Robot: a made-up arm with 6 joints.
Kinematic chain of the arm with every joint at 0, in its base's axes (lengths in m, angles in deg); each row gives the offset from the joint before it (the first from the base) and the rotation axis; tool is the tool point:
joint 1: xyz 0 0 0.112 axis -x
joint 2: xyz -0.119 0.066 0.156 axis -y
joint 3: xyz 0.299 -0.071 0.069 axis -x
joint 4: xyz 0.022 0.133 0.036 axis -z
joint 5: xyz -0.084 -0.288 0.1 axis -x
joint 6: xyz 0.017 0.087 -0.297 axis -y
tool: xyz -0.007 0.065 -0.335
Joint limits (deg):
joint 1: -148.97..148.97
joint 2: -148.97..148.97
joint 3: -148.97..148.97
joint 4: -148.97..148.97
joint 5: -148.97..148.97
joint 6: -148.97..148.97
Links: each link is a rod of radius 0.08 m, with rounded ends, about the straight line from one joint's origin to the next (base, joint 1, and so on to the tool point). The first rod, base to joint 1, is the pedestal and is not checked.
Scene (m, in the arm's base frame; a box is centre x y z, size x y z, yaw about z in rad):
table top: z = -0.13
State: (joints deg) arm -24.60 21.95 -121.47 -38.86 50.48 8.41
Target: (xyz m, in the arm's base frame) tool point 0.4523 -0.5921 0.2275
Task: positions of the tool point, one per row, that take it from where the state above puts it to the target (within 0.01 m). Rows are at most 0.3 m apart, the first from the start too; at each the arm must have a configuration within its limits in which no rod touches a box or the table.
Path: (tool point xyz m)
1: 0.5324 0.1480 0.7824
2: 0.4951 -0.1035 0.8066
3: 0.4731 -0.3517 0.7063
4: 0.4615 -0.5304 0.4972
5: 0.4523 -0.5921 0.2275

